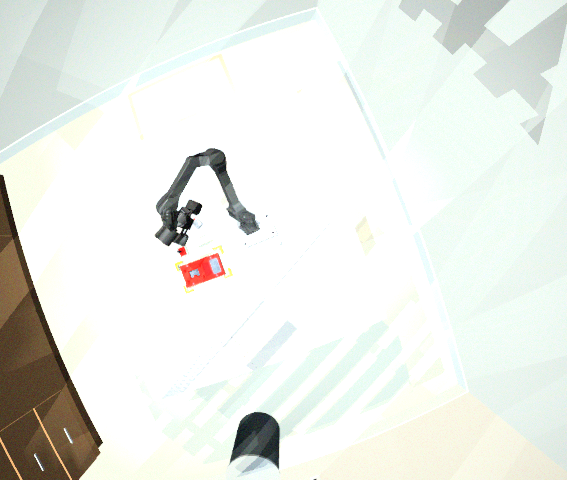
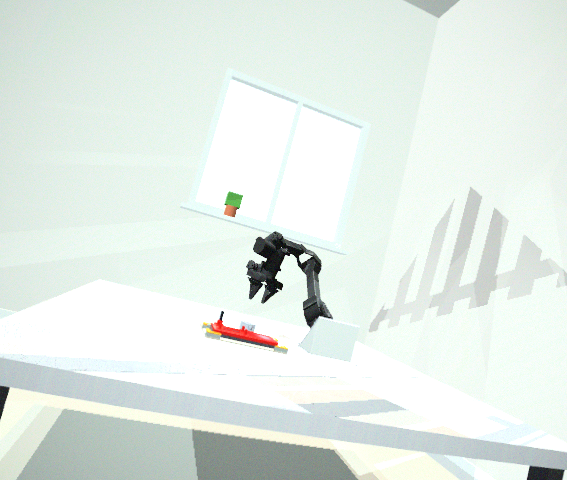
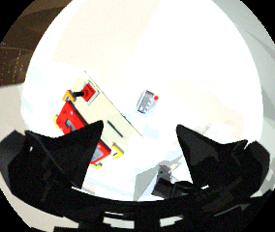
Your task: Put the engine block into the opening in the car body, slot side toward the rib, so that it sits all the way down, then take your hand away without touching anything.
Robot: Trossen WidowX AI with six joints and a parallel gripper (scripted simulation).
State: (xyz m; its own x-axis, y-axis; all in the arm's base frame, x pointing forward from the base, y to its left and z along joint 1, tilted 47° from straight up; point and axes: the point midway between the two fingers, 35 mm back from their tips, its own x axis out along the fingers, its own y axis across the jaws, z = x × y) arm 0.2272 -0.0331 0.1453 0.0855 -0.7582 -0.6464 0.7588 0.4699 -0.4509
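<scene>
Now: the grey engine block 10 mm ahead of my gripper tip, 20 mm to the right of it and 100 mm below it. Also, from my gripper tip: thin post (130 mm ahead, 70 mm to the left, 80 mm below).
</scene>
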